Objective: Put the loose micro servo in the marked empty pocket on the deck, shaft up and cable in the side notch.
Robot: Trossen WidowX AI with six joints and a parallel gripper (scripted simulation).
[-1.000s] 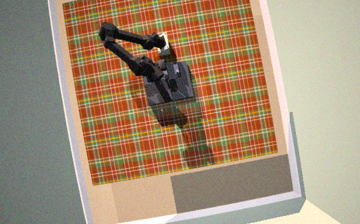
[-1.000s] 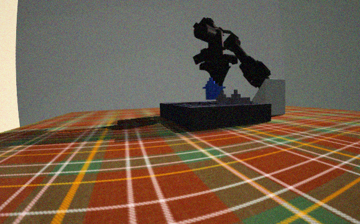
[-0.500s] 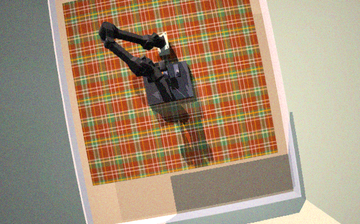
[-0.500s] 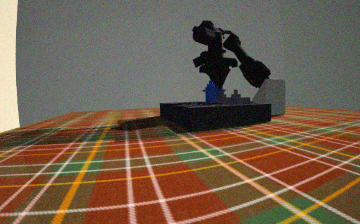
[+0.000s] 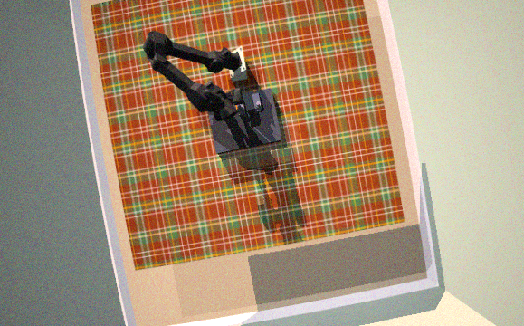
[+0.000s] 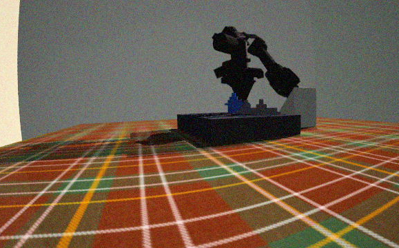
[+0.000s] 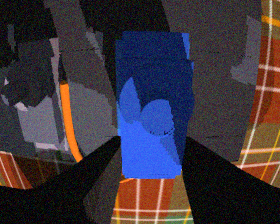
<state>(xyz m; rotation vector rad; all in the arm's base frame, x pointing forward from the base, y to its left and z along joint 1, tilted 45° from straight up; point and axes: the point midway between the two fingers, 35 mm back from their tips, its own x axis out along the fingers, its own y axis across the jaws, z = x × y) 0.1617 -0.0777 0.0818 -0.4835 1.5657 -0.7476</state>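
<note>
My gripper tip is 130 mm short of the dark grey robot deck, 60 mm to the right of it and 60 mm above it.
</note>
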